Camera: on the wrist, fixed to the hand. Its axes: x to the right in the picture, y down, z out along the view.
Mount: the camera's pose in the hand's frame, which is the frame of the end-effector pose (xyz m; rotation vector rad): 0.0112 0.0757 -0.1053 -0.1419 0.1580 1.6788
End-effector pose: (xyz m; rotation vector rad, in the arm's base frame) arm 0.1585 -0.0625 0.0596 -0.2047 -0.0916 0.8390
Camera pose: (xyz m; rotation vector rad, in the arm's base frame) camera 0.1278 -0.0201 -0.0596 -0.4895 0.2184 2.4826
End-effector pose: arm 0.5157 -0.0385 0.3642 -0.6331 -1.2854 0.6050
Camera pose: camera 0.6168 0.0121 0.2996 -1.8223 -0.3720 1.7423
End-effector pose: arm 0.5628 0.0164 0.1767 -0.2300 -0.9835 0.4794
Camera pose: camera 0.6350 0.0908 0.0980 -1.2238 -0.4595 1.8647
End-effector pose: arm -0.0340 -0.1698 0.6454 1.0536 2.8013 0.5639
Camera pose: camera -0.0185 -0.1423 0.7717 -2.5756 -0.9897 -0.6905
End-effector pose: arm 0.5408 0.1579 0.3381 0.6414 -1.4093 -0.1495
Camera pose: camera 0.6218 0.2494 0.3829 -0.7474 -1.3583 1.0842
